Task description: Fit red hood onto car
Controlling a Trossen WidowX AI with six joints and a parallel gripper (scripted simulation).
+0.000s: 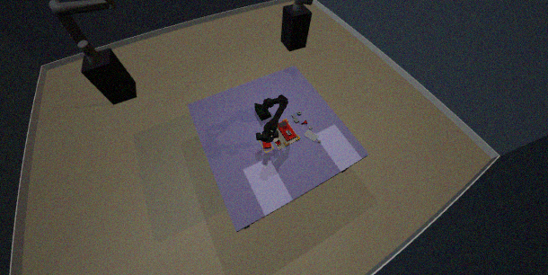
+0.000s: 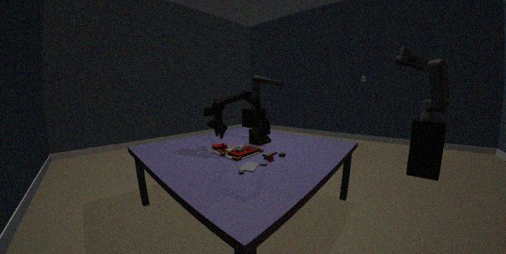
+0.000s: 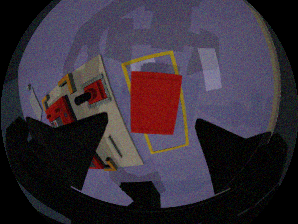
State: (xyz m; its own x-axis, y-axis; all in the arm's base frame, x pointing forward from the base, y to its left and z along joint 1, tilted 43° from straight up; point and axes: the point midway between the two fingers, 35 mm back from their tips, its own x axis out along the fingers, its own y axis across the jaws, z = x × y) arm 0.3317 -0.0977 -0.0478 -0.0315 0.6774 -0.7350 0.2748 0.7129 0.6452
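The red hood is 10 mm behind my gripper tip and 60 mm below it. Round my gripper tip: grey flat plate 90 mm ahead, 410 mm to the left, 80 mm below; jig 30 mm behind, 190 mm to the left, 70 mm below.
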